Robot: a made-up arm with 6 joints.
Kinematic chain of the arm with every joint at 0, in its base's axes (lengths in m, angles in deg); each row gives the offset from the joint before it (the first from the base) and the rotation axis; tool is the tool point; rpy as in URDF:
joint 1: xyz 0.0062 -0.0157 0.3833 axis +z
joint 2: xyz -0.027 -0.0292 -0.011 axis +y
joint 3: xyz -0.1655 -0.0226 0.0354 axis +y
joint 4: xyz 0.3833 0.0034 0.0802 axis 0.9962 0 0.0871
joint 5: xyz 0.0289 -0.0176 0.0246 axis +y
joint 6: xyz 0.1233 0.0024 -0.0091 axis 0.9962 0 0.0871
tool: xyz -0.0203 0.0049 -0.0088 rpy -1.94 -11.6 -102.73
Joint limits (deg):
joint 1: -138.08..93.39
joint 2: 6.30..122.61
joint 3: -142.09..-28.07
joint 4: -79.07..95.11
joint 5: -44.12..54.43
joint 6: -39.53..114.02
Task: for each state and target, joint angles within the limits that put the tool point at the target. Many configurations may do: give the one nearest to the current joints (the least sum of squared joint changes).
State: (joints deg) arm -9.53 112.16 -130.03 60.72 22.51 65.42
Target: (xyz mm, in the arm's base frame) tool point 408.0 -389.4 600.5
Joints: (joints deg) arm -41.84 109.72 -112.92 57.40 33.81 64.83
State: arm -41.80 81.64 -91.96 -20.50 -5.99 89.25
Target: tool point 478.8 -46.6 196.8
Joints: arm 2.48 107.54 -57.97 -21.76 -3.02 88.51
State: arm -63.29 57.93 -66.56 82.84 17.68 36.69
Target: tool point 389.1 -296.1 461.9
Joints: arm -34.10 77.31 -59.30 83.20 18.85 36.43
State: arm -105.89 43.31 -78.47 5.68 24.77 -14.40
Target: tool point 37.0 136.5 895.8
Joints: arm -119.09 6.30 -89.38 11.04 45.22 -14.22
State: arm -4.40 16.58 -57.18 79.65 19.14 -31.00
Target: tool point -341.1 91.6 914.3
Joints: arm -22.56 6.52 -107.90 81.84 5.83 -29.94
